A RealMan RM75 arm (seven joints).
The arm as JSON. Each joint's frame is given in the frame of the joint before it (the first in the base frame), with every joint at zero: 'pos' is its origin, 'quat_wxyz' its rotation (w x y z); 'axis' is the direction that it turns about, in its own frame. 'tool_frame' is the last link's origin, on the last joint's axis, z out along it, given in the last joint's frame.
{
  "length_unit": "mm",
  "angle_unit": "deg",
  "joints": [
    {
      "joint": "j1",
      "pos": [
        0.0,
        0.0,
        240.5
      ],
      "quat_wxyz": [
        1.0,
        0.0,
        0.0,
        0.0
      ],
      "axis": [
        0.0,
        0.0,
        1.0
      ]
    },
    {
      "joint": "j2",
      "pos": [
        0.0,
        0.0,
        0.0
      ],
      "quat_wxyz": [
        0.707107,
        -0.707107,
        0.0,
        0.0
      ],
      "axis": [
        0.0,
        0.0,
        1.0
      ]
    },
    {
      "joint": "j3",
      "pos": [
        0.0,
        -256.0,
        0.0
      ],
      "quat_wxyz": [
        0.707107,
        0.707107,
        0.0,
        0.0
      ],
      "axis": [
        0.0,
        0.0,
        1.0
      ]
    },
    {
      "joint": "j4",
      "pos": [
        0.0,
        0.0,
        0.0
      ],
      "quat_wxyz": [
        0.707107,
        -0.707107,
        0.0,
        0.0
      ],
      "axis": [
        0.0,
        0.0,
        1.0
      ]
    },
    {
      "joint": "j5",
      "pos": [
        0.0,
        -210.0,
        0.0
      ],
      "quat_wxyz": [
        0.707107,
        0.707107,
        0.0,
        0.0
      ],
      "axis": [
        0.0,
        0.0,
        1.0
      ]
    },
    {
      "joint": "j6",
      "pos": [
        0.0,
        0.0,
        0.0
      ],
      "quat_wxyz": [
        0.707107,
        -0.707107,
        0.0,
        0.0
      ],
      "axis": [
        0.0,
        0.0,
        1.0
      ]
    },
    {
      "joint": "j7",
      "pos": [
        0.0,
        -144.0,
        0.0
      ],
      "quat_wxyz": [
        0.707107,
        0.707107,
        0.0,
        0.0
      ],
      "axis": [
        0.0,
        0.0,
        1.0
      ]
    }
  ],
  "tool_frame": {
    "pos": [
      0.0,
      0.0,
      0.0
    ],
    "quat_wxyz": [
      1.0,
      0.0,
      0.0,
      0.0
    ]
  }
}
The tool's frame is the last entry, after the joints.
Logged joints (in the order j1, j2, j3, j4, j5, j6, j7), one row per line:
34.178, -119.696, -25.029, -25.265, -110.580, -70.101, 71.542
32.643, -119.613, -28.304, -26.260, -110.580, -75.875, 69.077
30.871, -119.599, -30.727, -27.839, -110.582, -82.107, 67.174
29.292, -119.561, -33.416, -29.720, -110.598, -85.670, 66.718
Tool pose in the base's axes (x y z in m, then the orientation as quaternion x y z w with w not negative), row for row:
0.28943, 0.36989, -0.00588, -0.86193, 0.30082, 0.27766, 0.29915
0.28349, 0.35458, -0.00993, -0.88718, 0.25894, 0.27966, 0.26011
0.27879, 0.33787, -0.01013, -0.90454, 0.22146, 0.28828, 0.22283
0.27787, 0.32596, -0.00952, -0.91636, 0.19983, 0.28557, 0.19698
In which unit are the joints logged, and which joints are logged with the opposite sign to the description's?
The joints are logged in degrees. Opposite sign: j2.
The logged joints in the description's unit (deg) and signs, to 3 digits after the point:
34.178, 119.696, -25.029, -25.265, -110.580, -70.101, 71.542
32.643, 119.613, -28.304, -26.260, -110.580, -75.875, 69.077
30.871, 119.599, -30.727, -27.839, -110.582, -82.107, 67.174
29.292, 119.561, -33.416, -29.720, -110.598, -85.670, 66.718

